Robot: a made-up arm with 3 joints. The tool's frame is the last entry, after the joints. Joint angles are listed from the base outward. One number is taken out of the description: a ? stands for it. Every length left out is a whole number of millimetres.
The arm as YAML. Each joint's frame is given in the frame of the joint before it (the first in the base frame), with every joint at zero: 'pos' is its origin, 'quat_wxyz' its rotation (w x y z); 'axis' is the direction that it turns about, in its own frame. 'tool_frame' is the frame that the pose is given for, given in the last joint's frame.
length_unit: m
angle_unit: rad
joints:
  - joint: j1
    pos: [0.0, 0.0, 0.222]
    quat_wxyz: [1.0, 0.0, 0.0, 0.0]
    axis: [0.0, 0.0, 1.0]
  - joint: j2
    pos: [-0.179, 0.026, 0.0]
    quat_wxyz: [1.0, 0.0, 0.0, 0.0]
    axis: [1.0, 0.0, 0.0]
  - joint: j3
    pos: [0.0, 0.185, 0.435]
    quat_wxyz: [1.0, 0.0, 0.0, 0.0]
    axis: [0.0, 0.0, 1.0]
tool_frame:
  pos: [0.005, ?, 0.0]
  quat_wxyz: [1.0, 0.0, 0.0, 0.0]
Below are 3 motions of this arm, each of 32 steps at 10 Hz.
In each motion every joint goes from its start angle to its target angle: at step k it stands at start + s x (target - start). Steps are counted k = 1, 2, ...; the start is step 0. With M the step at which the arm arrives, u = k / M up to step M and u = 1 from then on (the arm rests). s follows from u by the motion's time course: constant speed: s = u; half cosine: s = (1 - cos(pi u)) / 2; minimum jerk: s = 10 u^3 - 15 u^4 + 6 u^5.
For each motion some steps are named. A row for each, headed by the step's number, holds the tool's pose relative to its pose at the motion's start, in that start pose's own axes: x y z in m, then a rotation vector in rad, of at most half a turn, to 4 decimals.
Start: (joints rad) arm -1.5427 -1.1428 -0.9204
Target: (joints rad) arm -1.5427 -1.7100 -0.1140
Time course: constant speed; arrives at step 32
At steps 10, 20, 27, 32:
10: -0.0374 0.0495 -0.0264 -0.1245 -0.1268 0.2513
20: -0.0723 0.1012 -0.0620 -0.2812 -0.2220 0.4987
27: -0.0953 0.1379 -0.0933 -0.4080 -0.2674 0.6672
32: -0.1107 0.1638 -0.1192 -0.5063 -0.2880 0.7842

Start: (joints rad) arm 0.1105 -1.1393 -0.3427
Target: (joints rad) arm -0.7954 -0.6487 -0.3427
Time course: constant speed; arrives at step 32
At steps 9, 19, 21, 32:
9: 0.1272 -0.0026 0.0432 0.0541 0.2568 -0.1224
19: 0.2656 -0.0219 0.0516 0.1157 0.5215 -0.2945
21: 0.2915 -0.0280 0.0489 0.1278 0.5714 -0.3334
32: 0.4160 -0.0725 0.0135 0.1902 0.8248 -0.5728

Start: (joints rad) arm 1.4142 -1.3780 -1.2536
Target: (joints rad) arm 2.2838 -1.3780 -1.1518
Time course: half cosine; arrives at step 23
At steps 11, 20, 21, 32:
11: -0.0225 -0.1683 -0.1393 0.3749 -0.1330 0.1244
20: -0.0121 -0.2772 -0.3431 0.7653 -0.2933 0.2518
21: -0.0107 -0.2802 -0.3533 0.7832 -0.3012 0.2575
32: -0.0096 -0.2825 -0.3617 0.7978 -0.3077 0.2621

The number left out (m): -0.09
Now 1 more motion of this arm.
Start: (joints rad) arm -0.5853 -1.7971 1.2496
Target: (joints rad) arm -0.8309 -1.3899 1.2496
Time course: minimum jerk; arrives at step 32
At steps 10, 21, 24, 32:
10: -0.0254 -0.0286 0.0142 0.0643 -0.0558 0.0083
21: -0.1087 -0.1323 0.0372 0.2801 -0.2382 0.0131
24: -0.1255 -0.1544 0.0372 0.3247 -0.2751 0.0097
32: -0.1397 -0.1731 0.0360 0.3625 -0.3064 0.0056

